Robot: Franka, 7 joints.
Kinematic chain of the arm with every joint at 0, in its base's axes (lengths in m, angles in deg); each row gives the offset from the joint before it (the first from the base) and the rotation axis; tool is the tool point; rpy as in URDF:
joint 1: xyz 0 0 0.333 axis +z
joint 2: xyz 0 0 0 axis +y
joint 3: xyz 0 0 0.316 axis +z
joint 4: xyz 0.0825 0 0 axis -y
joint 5: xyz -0.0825 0 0.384 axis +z
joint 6: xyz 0 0 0 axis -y
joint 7: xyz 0.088 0 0 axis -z
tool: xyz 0 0 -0.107 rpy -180 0 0
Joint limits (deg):
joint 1: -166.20..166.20
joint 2: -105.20..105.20
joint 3: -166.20..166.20
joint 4: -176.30..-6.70
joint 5: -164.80..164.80
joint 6: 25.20..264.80
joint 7: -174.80..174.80
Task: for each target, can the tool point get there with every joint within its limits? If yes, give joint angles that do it. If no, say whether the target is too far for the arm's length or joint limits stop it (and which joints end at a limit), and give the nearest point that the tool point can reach.
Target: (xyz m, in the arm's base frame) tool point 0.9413 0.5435 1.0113
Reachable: no: too far | nearest point 0.6303 0.3639 0.7872 | short by 0.423 m
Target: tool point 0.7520 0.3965 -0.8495
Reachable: no: too far | nearest point 0.4789 0.2525 -0.2939 | short by 0.636 m
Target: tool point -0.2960 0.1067 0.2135
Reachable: yes | joints 135.98 20.02 46.75 -156.17 94.43 227.05 58.53
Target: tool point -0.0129 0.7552 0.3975
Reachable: yes | joints -50.78 -84.95 88.29 -80.70 -0.84 213.16 58.51
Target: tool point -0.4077 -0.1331 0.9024
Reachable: yes | joints 51.74 -67.42 46.07 -59.47 119.30 212.64 109.77
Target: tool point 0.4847 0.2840 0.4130
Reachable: yes | joints 103.94 43.61 -73.62 -112.53 -63.70 91.00 -57.24
